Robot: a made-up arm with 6 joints.
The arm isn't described. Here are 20 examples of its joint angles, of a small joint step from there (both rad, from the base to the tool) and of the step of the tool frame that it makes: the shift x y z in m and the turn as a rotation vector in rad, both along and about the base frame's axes.
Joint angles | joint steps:
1: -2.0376 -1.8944 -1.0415 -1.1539 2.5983 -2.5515 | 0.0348 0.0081 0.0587 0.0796 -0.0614 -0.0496
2: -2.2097 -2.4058 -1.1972 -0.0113 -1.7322 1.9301 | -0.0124 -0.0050 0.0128 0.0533 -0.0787 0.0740
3: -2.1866 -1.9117 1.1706 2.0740 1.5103 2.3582 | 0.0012 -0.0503 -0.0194 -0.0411 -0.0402 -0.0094
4: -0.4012 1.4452 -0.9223 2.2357 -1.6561 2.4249 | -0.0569 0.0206 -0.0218 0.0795 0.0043 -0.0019
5: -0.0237 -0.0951 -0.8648 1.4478 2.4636 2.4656 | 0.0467 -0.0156 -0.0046 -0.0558 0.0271 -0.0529
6: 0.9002 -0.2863 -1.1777 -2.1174 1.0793 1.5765 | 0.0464 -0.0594 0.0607 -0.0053 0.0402 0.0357
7: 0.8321 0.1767 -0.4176 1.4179 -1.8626 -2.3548 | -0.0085 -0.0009 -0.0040 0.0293 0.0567 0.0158
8: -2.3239 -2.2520 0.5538 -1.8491 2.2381 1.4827 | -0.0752 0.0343 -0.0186 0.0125 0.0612 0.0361
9: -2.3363 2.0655 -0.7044 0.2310 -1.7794 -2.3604 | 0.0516 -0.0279 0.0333 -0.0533 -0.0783 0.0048
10: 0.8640 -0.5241 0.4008 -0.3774 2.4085 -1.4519 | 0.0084 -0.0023 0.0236 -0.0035 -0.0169 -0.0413
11: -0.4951 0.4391 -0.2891 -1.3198 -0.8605 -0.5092 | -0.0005 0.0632 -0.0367 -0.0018 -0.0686 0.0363
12: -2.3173 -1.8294 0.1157 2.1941 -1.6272 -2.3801 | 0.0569 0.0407 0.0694 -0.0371 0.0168 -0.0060
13: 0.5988 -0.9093 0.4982 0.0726 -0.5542 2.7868 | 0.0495 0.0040 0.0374 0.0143 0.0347 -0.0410
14: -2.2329 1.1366 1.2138 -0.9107 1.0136 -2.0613 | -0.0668 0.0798 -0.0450 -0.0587 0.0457 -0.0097
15: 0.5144 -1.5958 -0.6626 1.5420 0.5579 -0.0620 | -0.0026 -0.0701 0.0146 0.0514 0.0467 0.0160
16: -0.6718 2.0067 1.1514 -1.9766 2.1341 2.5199 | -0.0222 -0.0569 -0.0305 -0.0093 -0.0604 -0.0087
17: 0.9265 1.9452 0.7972 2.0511 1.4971 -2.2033 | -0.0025 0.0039 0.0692 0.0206 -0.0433 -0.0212
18: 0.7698 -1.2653 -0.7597 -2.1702 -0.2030 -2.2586 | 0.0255 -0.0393 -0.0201 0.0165 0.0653 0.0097
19: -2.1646 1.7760 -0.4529 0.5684 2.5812 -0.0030 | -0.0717 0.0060 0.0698 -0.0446 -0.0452 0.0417
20: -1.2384 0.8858 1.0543 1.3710 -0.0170 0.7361 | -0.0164 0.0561 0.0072 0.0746 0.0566 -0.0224
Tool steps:
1: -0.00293 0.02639 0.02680 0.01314 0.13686 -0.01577
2: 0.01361 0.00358 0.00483 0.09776 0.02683 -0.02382
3: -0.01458 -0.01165 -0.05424 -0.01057 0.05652 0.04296
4: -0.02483 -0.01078 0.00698 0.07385 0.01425 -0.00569
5: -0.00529 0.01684 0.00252 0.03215 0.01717 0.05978
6: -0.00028 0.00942 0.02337 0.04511 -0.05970 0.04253
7: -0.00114 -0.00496 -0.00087 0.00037 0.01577 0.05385
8: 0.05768 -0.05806 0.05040 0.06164 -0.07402 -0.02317
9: -0.01466 -0.02588 -0.00823 0.04890 0.02920 0.04070
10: -0.00887 -0.00853 0.00802 -0.01140 -0.04523 0.00569
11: 0.00104 -0.00418 -0.05612 0.07477 0.06120 0.06653
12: -0.02532 0.05939 0.02161 0.00154 0.03836 0.08443
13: 0.00815 -0.02864 0.00174 0.05773 -0.04429 0.06754
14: -0.06882 0.04201 -0.12713 0.02883 -0.10760 -0.09778
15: -0.03847 -0.01532 -0.03595 -0.01940 -0.11835 -0.03006
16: 0.00988 -0.03652 0.05200 -0.00336 -0.07122 0.00906
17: 0.01683 0.02130 0.02145 0.02264 -0.08142 -0.00699
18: -0.00673 -0.01337 -0.01909 -0.00798 0.01439 -0.03531
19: -0.04146 0.00698 -0.01959 0.01803 0.08770 -0.11073
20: -0.00146 -0.03721 -0.05891 0.01888 0.06929 0.03144
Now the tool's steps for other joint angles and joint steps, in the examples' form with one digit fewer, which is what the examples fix.
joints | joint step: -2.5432 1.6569 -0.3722 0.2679 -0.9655 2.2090 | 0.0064 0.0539 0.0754 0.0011 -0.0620 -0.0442
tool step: -0.0028 -0.0066 -0.0481 0.0631 0.0088 0.0083
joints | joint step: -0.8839 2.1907 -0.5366 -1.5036 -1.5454 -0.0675 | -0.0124 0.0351 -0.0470 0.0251 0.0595 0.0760
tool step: -0.0180 0.0174 0.0230 0.0062 -0.0050 0.0478
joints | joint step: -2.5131 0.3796 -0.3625 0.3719 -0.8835 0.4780 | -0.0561 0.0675 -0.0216 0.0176 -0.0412 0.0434
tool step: -0.0384 0.0250 -0.0606 0.0954 -0.1043 -0.0130
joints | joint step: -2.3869 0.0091 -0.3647 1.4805 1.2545 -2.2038 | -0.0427 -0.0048 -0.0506 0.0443 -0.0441 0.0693
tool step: -0.0045 0.0242 -0.0221 0.0490 0.0663 -0.0614
